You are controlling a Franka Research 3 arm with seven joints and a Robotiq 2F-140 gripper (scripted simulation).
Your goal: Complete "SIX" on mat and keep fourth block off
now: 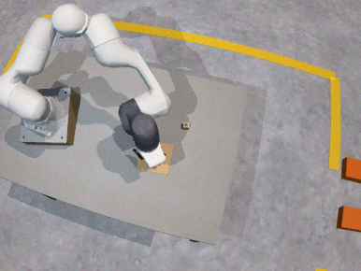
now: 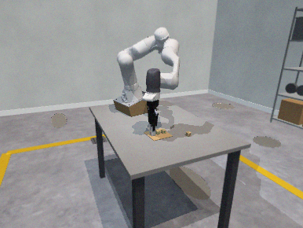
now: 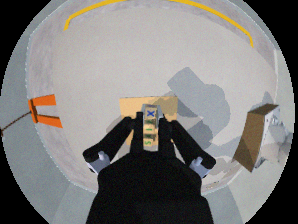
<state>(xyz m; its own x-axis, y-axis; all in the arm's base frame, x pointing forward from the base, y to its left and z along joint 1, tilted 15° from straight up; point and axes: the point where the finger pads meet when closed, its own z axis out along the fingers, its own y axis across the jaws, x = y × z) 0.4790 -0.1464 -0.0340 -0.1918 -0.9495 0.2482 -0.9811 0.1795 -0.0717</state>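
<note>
Now: hand 10 mm short of the tan mat, 40 mm to the right of it and 40 mm above it. Also, from my hand: block: 130 mm ahead, 200 mm to the left, 30 mm below.
</note>
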